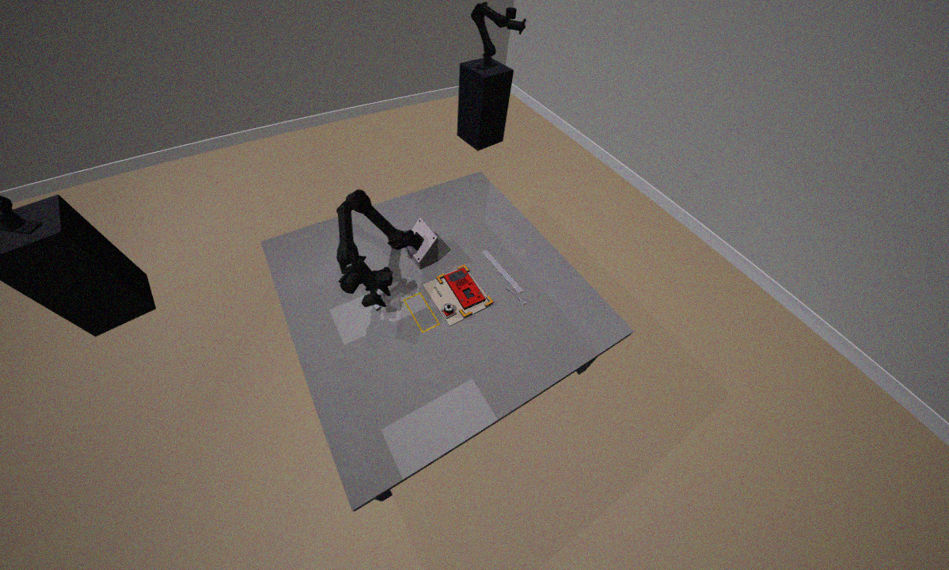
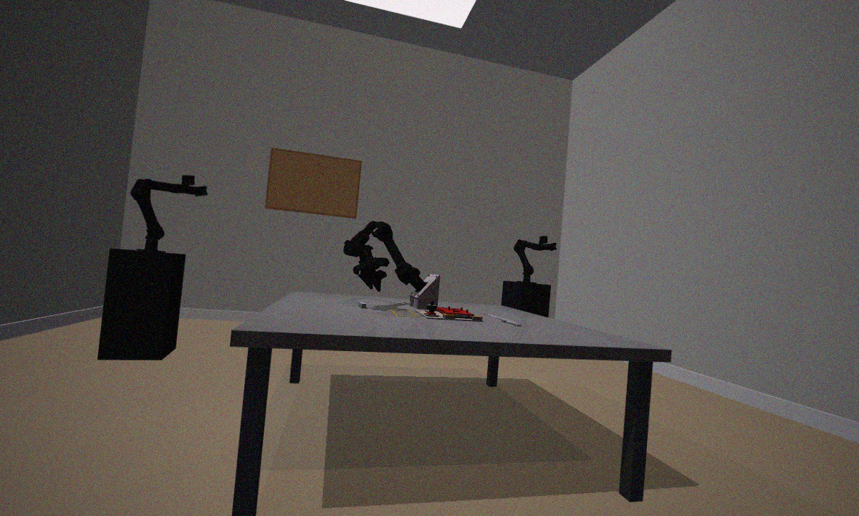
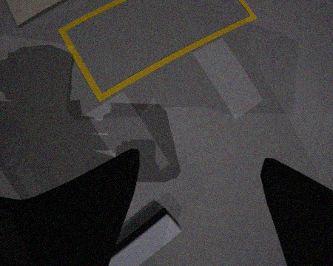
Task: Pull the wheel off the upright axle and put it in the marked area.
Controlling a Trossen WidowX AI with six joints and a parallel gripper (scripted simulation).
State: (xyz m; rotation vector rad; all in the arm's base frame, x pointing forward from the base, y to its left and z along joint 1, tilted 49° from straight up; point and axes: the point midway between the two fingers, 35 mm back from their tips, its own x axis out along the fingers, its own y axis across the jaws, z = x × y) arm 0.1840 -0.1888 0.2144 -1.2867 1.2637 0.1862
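Now: gripper tip 16 cm short of the wheel, 20 cm to the right of it and 4 cm above it. The rest, counted from my gripper tip: white block 7 cm behind, 4 cm to the right, 7 cm below; axle 15 cm ahead, 20 cm to the left, 5 cm below; white strip 12 cm ahead, 55 cm to the left, 8 cm below.
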